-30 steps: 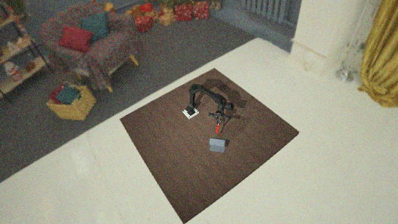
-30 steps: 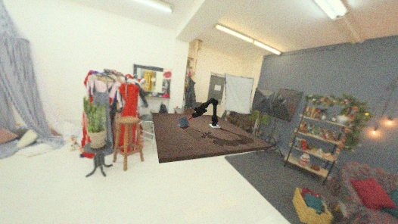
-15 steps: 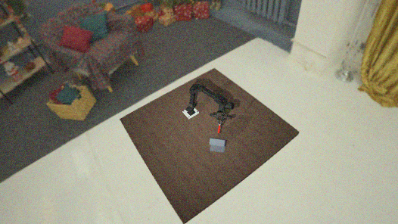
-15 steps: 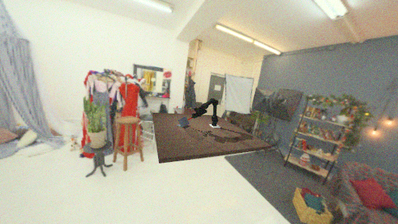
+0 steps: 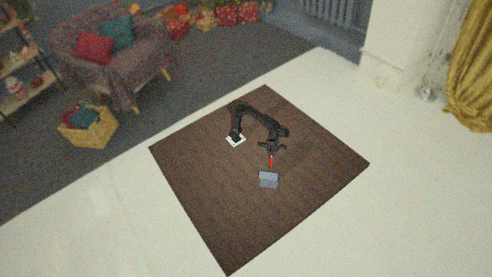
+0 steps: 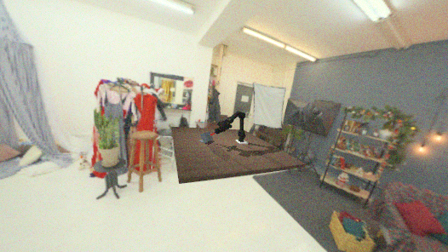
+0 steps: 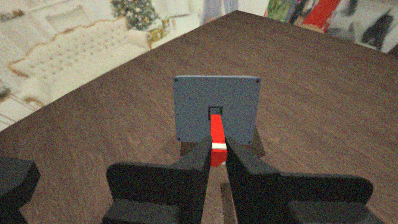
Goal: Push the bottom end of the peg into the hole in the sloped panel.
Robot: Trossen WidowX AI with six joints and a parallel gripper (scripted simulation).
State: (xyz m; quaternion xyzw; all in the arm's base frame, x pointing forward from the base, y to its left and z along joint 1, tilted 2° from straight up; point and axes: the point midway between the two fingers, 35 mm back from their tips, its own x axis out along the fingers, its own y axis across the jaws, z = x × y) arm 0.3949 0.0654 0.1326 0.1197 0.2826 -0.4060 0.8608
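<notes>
The grey sloped panel is 60 mm ahead of my gripper tip, 70 mm to the right of it and 80 mm below it. Round my gripper tip: red peg (10 mm below).
</notes>
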